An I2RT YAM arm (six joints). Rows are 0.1 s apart.
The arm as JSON. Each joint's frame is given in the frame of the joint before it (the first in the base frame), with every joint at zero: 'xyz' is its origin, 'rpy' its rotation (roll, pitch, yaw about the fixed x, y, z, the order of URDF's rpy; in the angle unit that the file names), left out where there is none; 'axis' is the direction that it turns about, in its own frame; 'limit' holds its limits. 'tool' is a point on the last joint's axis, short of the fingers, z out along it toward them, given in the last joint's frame.
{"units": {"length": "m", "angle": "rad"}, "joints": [
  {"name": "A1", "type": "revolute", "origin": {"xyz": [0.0, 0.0, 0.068]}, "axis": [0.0, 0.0, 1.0], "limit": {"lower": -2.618, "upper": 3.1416}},
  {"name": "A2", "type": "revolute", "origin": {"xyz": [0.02, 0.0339, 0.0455]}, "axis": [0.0, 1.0, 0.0], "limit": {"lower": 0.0, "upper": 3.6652}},
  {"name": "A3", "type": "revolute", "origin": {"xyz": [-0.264, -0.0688, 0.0]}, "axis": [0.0, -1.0, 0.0], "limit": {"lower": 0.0, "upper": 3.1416}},
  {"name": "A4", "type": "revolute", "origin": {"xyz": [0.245, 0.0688, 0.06]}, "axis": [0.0, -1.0, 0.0], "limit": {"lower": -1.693, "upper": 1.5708}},
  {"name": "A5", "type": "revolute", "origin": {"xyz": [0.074, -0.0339, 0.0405]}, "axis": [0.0, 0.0, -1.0], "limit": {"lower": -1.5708, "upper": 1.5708}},
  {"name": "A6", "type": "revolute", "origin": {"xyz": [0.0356, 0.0, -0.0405]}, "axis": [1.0, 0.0, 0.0], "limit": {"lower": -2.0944, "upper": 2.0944}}
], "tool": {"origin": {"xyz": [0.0, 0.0, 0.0], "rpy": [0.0, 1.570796, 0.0]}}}
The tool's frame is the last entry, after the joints.
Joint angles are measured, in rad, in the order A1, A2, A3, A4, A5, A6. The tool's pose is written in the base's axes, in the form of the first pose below.
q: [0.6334 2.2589 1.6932 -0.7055 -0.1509 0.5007]
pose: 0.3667, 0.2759, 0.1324; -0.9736, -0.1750, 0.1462; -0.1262, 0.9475, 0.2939; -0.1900, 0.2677, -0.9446
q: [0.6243 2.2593 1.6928 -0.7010 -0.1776 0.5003]
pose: 0.3689, 0.2735, 0.1324; -0.9760, -0.1709, 0.1353; -0.1212, 0.9413, 0.3152; -0.1812, 0.2912, -0.9393
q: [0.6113 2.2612 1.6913 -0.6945 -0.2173 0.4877]
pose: 0.3720, 0.2701, 0.1317; -0.9773, -0.1763, 0.1175; -0.1262, 0.9299, 0.3456; -0.1701, 0.3229, -0.9310
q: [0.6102 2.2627 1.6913 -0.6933 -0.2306 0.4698]
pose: 0.3721, 0.2701, 0.1312; -0.9749, -0.1940, 0.1094; -0.1439, 0.9236, 0.3554; -0.1700, 0.3307, -0.9283
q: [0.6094 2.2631 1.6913 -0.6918 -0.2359 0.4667]
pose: 0.3723, 0.2700, 0.1311; -0.9745, -0.1971, 0.1073; -0.1467, 0.9214, 0.3599; -0.1698, 0.3350, -0.9268
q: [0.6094 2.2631 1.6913 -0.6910 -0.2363 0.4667]
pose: 0.3724, 0.2701, 0.1311; -0.9744, -0.1973, 0.1077; -0.1467, 0.9211, 0.3607; -0.1704, 0.3356, -0.9265
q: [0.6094 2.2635 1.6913 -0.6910 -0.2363 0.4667]
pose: 0.3724, 0.2701, 0.1309; -0.9745, -0.1972, 0.1074; -0.1467, 0.9212, 0.3604; -0.1700, 0.3355, -0.9266
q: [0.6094 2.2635 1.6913 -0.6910 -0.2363 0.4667]
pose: 0.3724, 0.2701, 0.1309; -0.9745, -0.1972, 0.1074; -0.1467, 0.9212, 0.3604; -0.1700, 0.3355, -0.9266
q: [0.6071 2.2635 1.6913 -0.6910 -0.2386 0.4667]
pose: 0.3729, 0.2693, 0.1309; -0.9749, -0.1953, 0.1068; -0.1449, 0.9209, 0.3619; -0.1690, 0.3374, -0.9261
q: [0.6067 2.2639 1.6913 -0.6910 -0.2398 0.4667]
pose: 0.3730, 0.2692, 0.1308; -0.9751, -0.1950, 0.1059; -0.1447, 0.9206, 0.3626; -0.1682, 0.3382, -0.9259
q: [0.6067 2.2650 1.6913 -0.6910 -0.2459 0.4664]
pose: 0.3729, 0.2694, 0.1303; -0.9755, -0.1955, 0.1013; -0.1461, 0.9188, 0.3666; -0.1648, 0.3428, -0.9248
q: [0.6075 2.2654 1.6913 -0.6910 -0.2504 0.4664]
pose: 0.3726, 0.2698, 0.1302; -0.9756, -0.1965, 0.0980; -0.1477, 0.9173, 0.3699; -0.1626, 0.3464, -0.9239
